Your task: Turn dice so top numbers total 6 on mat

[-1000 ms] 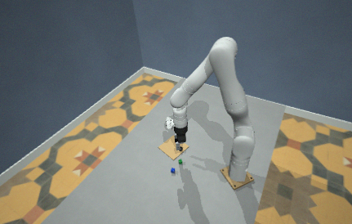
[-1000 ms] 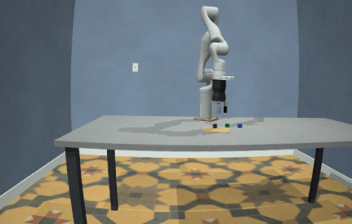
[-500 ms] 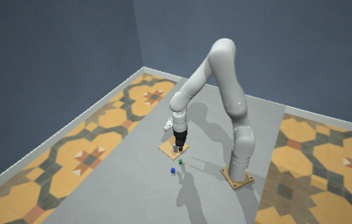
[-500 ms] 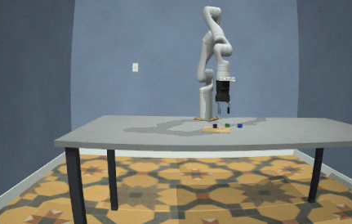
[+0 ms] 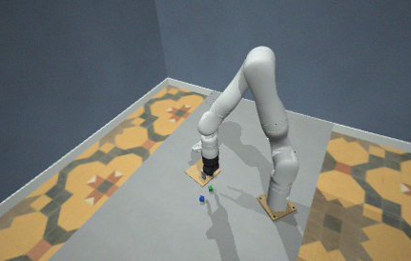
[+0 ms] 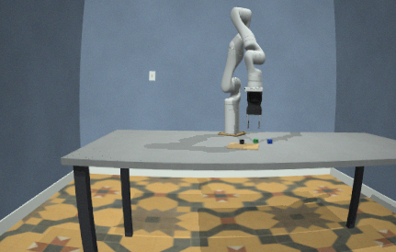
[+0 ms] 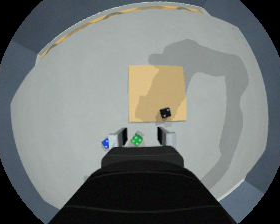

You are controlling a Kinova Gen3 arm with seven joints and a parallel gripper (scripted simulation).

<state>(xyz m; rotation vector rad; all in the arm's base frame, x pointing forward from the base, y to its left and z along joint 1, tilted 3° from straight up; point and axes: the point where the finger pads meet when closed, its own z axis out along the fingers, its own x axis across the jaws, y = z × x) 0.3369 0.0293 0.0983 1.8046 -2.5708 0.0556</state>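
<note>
The green die lies 2 cm behind my hand, 2 cm to the left of it and 9 cm below it. Also, from my hand: black die (1 cm ahead, 6 cm to the right, 8 cm below); blue die (1 cm behind, 9 cm to the left, 9 cm below); tan mat (6 cm ahead, 7 cm to the right, 9 cm below).
</note>
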